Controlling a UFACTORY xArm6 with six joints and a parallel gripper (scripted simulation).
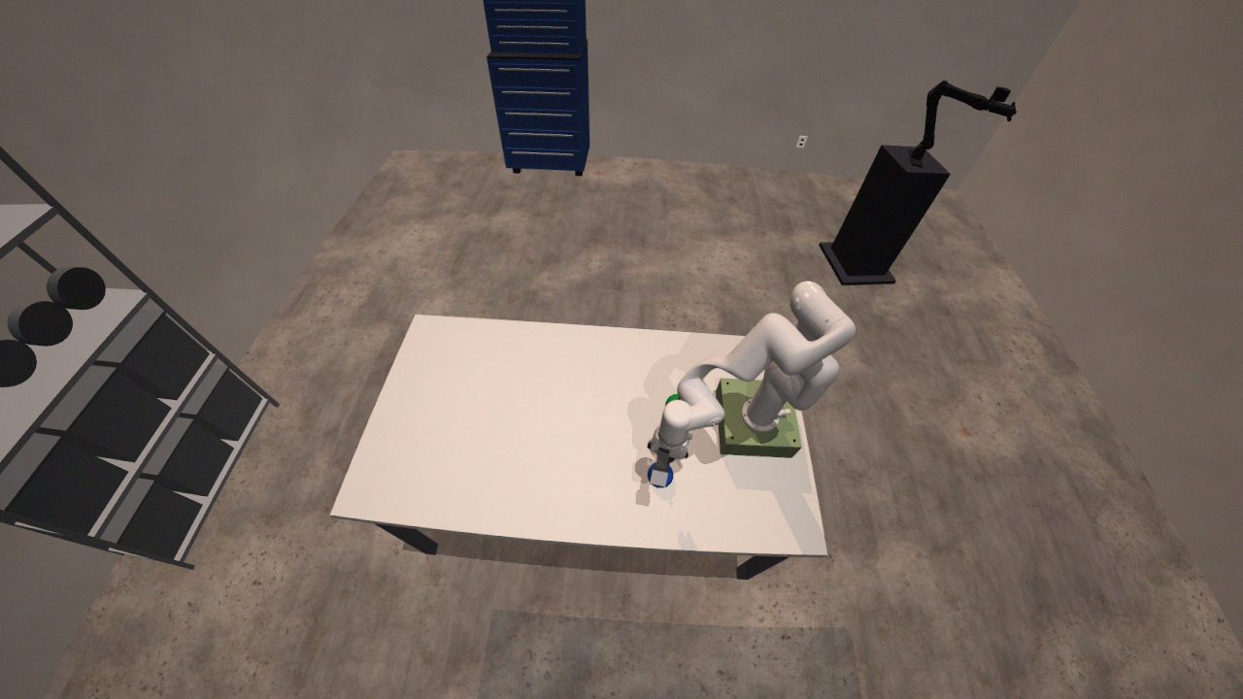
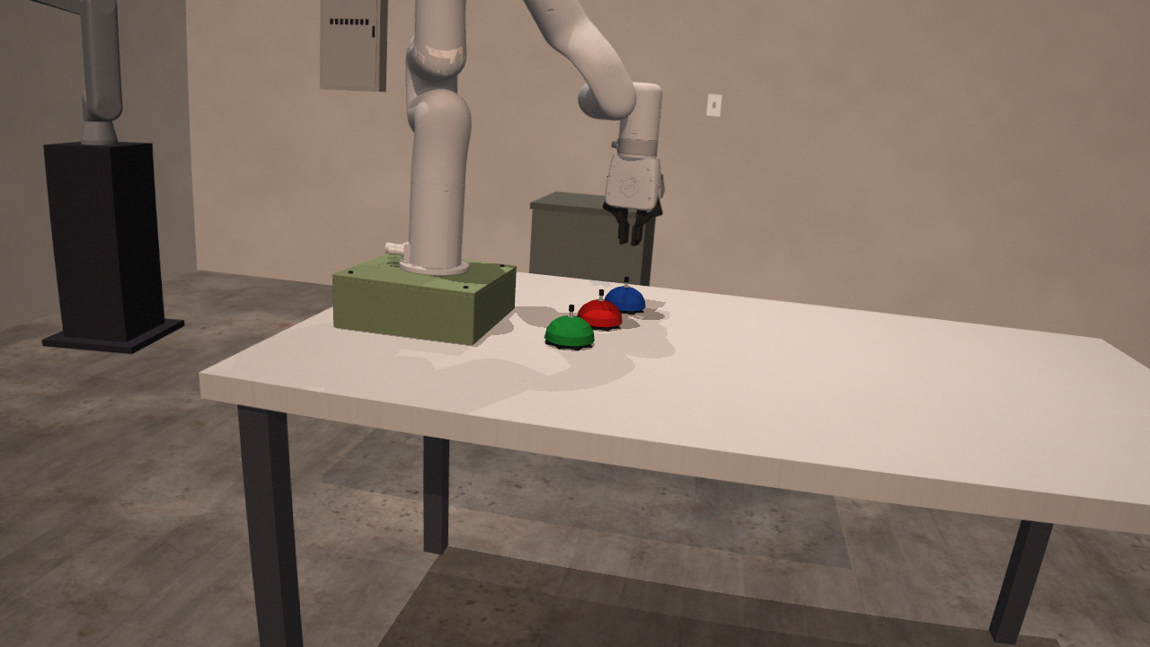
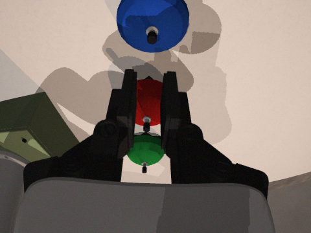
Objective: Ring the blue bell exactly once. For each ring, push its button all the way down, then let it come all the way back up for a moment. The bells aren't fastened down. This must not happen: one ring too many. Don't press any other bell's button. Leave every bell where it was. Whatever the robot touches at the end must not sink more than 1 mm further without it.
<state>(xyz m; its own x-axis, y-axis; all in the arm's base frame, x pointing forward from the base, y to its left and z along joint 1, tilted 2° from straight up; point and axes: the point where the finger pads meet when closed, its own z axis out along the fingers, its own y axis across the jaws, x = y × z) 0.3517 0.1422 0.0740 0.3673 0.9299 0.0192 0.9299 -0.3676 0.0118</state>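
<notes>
Now: hand 11 cm above the blue bell. Round my hand: red bell 5 cm behind, 12 cm to the right, 11 cm below; then green bell 10 cm behind, 25 cm to the right, 11 cm below.
</notes>
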